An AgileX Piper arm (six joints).
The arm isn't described. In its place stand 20 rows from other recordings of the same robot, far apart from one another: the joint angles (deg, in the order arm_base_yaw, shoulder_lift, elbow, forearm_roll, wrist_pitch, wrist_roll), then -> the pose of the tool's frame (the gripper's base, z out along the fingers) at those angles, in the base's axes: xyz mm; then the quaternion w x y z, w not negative.
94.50 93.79 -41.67 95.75 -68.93 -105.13 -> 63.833, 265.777, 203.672, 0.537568, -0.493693, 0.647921, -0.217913
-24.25 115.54 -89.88 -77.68 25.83 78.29 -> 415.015, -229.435, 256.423, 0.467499, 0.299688, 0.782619, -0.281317
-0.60 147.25 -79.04 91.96 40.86 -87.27 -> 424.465, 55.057, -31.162, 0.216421, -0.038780, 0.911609, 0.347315
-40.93 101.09 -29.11 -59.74 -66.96 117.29 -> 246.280, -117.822, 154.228, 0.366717, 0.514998, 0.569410, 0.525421
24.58 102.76 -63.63 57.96 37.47 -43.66 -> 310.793, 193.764, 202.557, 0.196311, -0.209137, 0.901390, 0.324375
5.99 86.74 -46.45 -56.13 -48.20 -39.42 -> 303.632, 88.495, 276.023, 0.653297, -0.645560, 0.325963, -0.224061
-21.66 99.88 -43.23 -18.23 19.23 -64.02 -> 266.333, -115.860, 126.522, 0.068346, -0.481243, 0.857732, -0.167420
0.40 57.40 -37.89 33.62 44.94 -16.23 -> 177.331, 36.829, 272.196, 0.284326, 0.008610, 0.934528, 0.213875
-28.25 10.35 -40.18 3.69 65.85 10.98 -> 2.792, 4.566, 326.213, 0.491225, 0.289238, 0.820525, -0.042174
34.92 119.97 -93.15 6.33 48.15 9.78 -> 362.072, 261.888, 190.429, 0.142732, -0.185564, 0.966036, 0.109399
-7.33 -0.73 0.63 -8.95 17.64 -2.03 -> 52.746, -11.110, 182.758, 0.616339, -0.007209, 0.778911, -0.115637
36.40 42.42 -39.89 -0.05 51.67 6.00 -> 101.939, 75.078, 305.869, 0.325105, -0.245878, 0.904468, 0.125655
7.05 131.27 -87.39 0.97 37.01 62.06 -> 442.983, 55.718, 81.242, 0.097786, 0.463710, 0.877418, 0.074492
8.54 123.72 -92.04 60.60 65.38 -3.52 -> 422.880, 136.383, 190.183, 0.035450, -0.126518, -0.881423, -0.453685
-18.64 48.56 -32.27 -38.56 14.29 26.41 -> 161.613, -69.290, 298.219, 0.518176, 0.096005, 0.824808, -0.204863
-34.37 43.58 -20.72 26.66 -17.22 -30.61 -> 123.232, -98.929, 285.911, 0.634202, 0.227175, 0.684826, -0.277837
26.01 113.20 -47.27 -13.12 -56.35 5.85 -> 331.060, 180.673, 150.631, 0.640552, -0.237075, 0.699307, 0.210849
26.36 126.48 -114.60 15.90 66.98 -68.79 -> 416.500, 231.998, 234.649, 0.177938, -0.699757, 0.687868, 0.074269
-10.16 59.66 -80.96 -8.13 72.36 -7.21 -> 163.689, -41.794, 452.278, 0.358198, 0.029160, 0.924614, -0.126222
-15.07 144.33 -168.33 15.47 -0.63 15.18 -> 521.090, -140.585, 442.036, 0.856414, 0.196567, 0.462995, 0.116411
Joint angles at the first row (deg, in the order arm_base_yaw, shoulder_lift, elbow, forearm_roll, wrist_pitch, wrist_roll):
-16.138 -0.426 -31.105 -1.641 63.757 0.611
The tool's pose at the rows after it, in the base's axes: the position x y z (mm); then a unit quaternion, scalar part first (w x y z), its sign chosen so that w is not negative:
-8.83, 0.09, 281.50, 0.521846, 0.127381, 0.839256, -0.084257
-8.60, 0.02, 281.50, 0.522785, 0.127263, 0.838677, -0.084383
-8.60, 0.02, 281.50, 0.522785, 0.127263, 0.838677, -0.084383
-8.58, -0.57, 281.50, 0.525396, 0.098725, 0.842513, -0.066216
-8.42, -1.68, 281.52, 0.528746, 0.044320, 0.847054, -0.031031
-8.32, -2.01, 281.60, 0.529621, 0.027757, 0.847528, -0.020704
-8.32, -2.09, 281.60, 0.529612, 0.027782, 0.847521, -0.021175
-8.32, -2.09, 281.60, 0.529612, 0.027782, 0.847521, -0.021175
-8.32, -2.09, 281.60, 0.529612, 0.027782, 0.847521, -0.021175
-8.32, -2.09, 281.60, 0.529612, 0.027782, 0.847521, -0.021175
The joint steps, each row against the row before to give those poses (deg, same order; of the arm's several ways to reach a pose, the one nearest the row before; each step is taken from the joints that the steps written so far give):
-0.002 0.000 1.439 -0.059 -2.471 0.398
0.004 -0.001 0.054 -0.005 -0.181 0.004
0.000 0.000 0.000 0.000 0.000 0.000
3.931 0.000 0.000 0.000 0.000 0.041
7.508 0.001 0.000 0.005 -0.015 0.132
2.239 0.000 -0.002 -0.002 -0.047 0.001
0.003 0.001 0.001 -0.057 -0.002 0.003
0.000 0.000 0.000 0.000 0.000 0.000
0.000 0.000 0.000 0.000 0.000 0.000
0.000 0.000 0.000 0.000 0.000 0.000

